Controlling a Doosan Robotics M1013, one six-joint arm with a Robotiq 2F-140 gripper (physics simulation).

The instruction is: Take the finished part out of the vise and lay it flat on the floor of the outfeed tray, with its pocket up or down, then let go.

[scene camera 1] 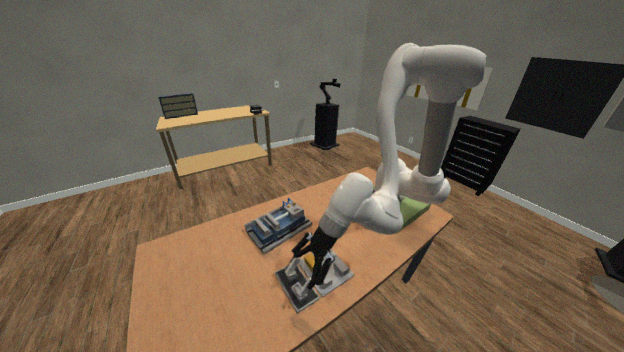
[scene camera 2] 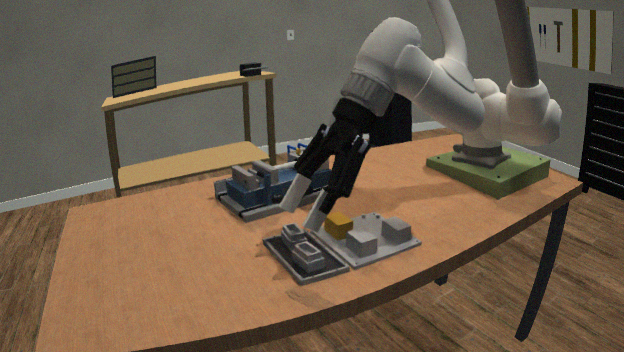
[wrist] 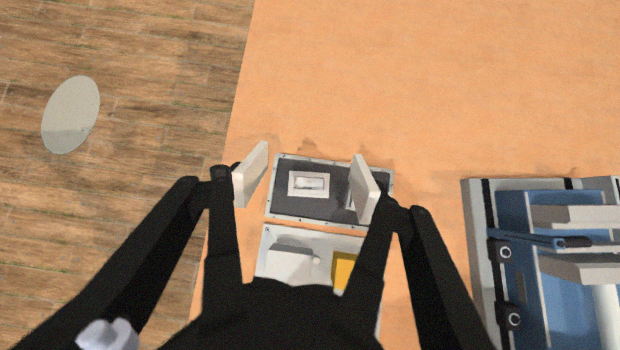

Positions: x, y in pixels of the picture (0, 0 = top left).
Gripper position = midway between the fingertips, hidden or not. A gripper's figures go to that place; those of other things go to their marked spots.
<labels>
My gripper (wrist: 309, 160) is 20 cm from the lens. A yellow block (wrist: 342, 264) is 27 cm from the lens. A grey part (wrist: 303, 184): 27 cm from the lens.
</labels>
